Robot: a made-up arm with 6 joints.
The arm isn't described. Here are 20 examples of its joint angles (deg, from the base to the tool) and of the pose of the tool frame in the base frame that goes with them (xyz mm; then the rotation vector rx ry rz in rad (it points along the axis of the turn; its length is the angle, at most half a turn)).
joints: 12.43 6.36 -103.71 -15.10 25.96 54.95
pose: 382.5 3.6 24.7 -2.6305 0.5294 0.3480
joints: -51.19 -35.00 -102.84 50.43 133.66 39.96
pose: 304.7 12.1 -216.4 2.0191 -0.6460 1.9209
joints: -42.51 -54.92 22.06 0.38 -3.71 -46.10
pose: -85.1 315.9 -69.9 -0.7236 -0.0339 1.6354
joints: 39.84 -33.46 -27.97 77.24 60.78 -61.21
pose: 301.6 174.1 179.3 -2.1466 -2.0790 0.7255
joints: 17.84 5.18 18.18 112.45 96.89 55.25
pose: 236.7 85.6 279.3 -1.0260 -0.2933 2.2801
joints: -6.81 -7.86 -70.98 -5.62 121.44 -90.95
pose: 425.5 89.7 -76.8 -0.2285 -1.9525 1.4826
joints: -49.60 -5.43 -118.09 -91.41 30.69 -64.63
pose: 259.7 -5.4 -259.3 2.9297 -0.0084 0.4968
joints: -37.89 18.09 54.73 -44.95 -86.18 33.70
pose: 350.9 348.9 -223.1 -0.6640 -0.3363 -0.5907
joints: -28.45 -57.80 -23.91 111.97 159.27 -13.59
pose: 51.9 193.9 111.2 1.8496 0.0994 -1.6173
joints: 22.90 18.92 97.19 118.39 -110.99 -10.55
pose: 337.4 159.1 -53.1 0.7094 -2.1334 1.1542
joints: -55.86 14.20 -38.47 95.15 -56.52 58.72
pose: 250.2 237.4 -155.1 0.7169 -2.2105 -0.8860
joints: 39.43 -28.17 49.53 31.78 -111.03 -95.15
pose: 387.9 487.8 182.3 -0.5358 -1.1665 -0.9122
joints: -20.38 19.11 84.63 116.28 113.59 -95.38
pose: 400.1 169.6 36.3 1.1462 0.7638 -0.5445
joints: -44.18 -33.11 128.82 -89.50 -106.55 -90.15
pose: 336.9 131.8 -264.1 -1.7486 -0.3291 -1.9669
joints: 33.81 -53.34 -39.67 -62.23 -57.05 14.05
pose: 193.6 418.7 260.9 0.3791 -0.4574 -0.1446
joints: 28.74 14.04 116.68 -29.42 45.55 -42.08
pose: 351.2 211.7 139.1 -1.5245 0.6656 0.7682
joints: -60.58 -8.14 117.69 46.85 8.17 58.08
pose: 104.1 149.4 -105.0 0.7306 0.8433 2.1494
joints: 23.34 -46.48 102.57 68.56 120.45 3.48
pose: 208.4 316.9 -89.5 1.9506 -1.9419 -0.2548
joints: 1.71 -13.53 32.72 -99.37 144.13 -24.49
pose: 465.0 100.5 39.2 1.7534 0.5223 1.9755
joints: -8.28 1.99 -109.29 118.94 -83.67 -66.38
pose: 422.8 -54.9 195.5 1.1258 -0.2947 -2.1191
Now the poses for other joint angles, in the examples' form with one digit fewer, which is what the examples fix.
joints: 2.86 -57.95 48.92 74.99 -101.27 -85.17
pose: 130 405 -252 -0.662 -1.653 0.463
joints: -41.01 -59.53 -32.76 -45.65 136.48 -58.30
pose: 229 253 -161 -1.460 0.387 -2.364
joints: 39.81 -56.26 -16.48 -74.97 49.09 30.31
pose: 252 241 272 0.922 0.198 1.020
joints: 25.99 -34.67 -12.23 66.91 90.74 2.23
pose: 203 144 244 -1.502 -0.750 2.469
